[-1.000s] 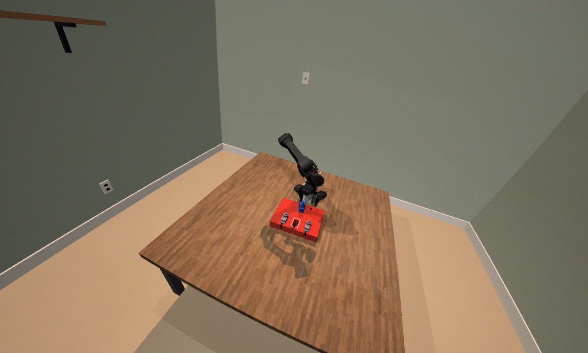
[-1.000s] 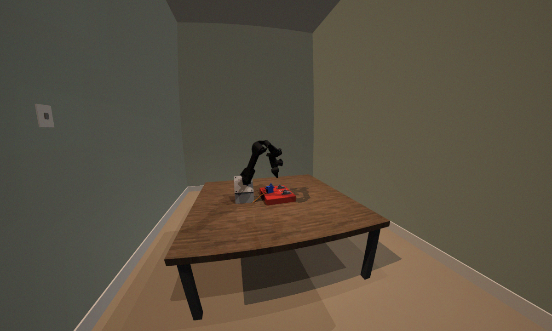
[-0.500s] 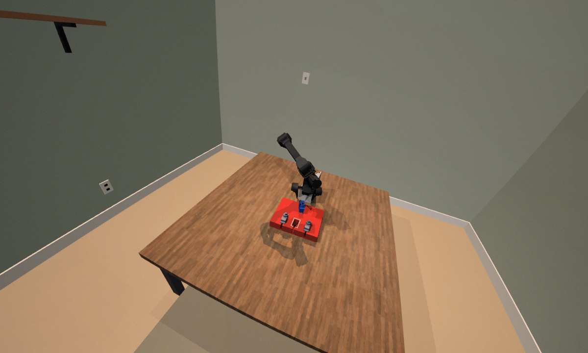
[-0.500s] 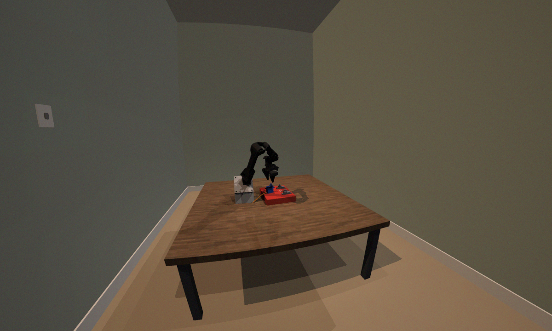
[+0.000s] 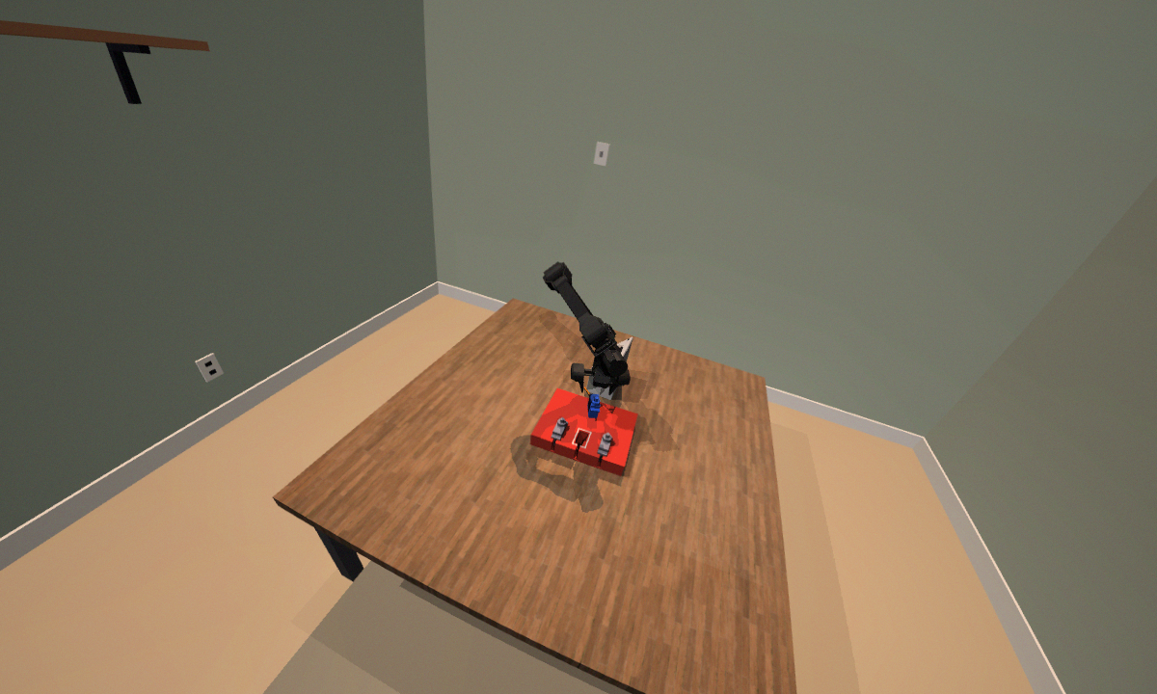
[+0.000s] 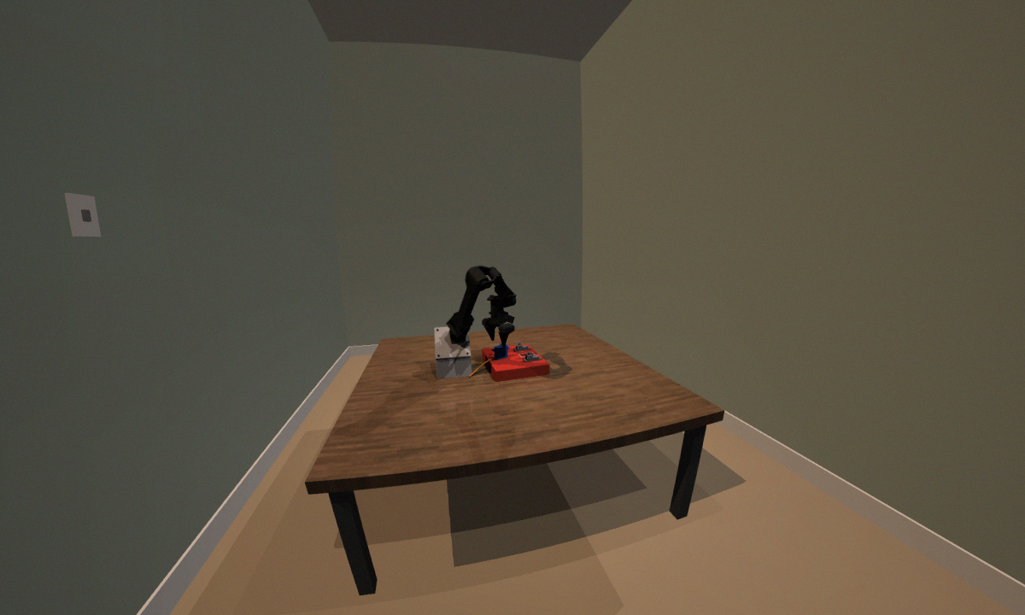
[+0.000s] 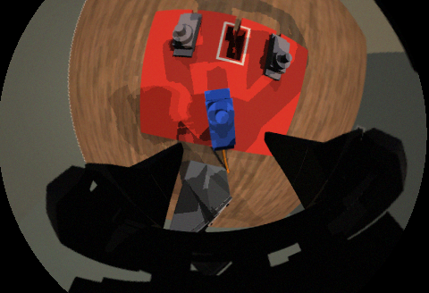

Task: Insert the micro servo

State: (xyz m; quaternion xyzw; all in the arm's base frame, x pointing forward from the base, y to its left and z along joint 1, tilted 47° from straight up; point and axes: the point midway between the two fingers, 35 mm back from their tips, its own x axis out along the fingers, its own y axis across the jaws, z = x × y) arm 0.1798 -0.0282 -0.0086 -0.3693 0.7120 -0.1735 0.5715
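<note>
My gripper tip is now 100 mm above the red deck and 30 mm short of it.
</note>
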